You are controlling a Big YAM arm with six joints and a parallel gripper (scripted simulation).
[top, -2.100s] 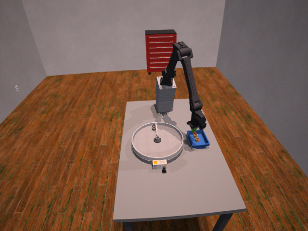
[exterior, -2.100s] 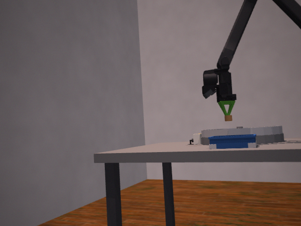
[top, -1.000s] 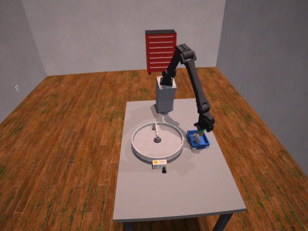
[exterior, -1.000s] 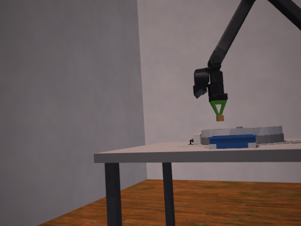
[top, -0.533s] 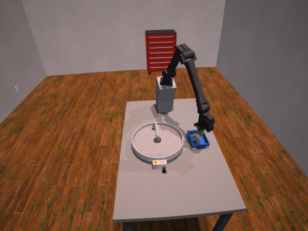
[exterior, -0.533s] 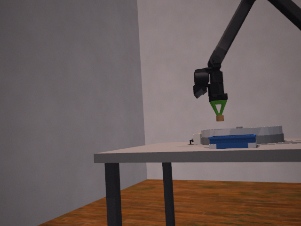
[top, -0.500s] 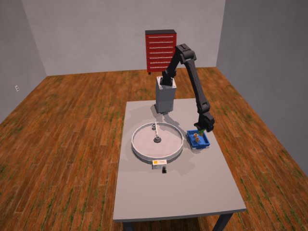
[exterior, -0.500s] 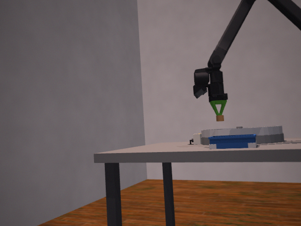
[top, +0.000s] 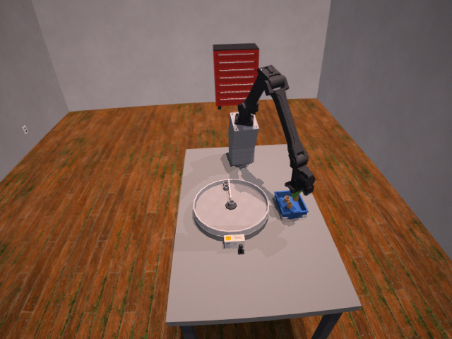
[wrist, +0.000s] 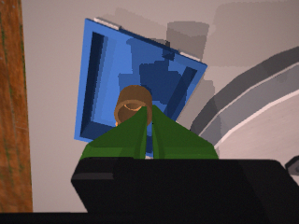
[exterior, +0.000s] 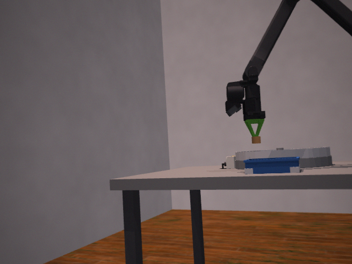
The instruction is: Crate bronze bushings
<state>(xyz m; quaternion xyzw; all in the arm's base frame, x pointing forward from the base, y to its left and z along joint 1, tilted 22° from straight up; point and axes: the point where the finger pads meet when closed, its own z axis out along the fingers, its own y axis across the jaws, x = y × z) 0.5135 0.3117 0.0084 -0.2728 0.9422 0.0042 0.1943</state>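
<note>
The blue crate is 6 cm behind my hand and 11 cm below it. Also, from my hand: turning table (2 cm ahead, 34 cm to the right, 8 cm below).
</note>
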